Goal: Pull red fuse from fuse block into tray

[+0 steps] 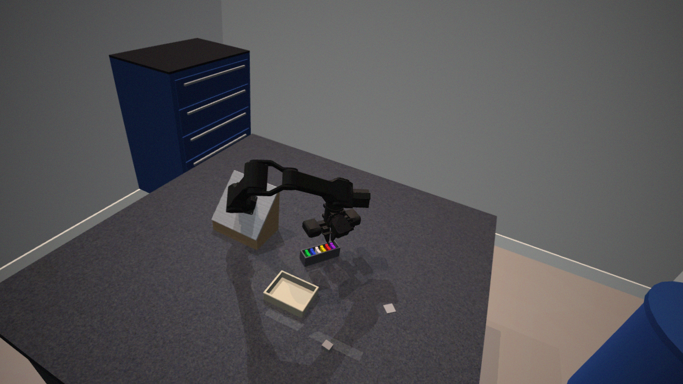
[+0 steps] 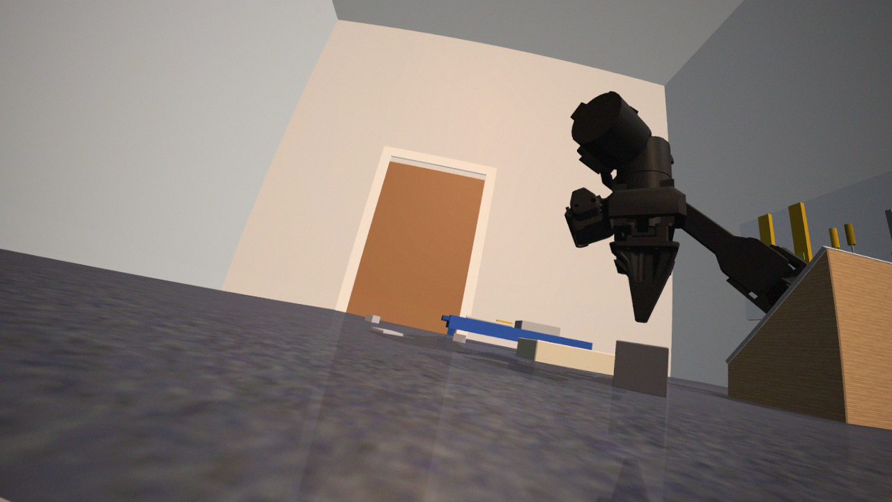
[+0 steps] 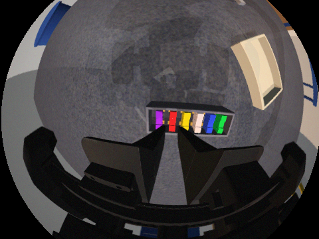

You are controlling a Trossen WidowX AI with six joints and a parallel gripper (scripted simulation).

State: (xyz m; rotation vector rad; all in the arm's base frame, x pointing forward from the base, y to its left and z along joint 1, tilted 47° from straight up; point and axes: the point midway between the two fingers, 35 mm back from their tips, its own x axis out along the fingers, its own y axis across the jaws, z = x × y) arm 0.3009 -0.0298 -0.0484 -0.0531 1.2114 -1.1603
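Right now my gripper tip is 4 cm above the red fuse. The rest, counted from my gripper tip: beige tray: 4 cm behind, 21 cm to the right, 6 cm below.
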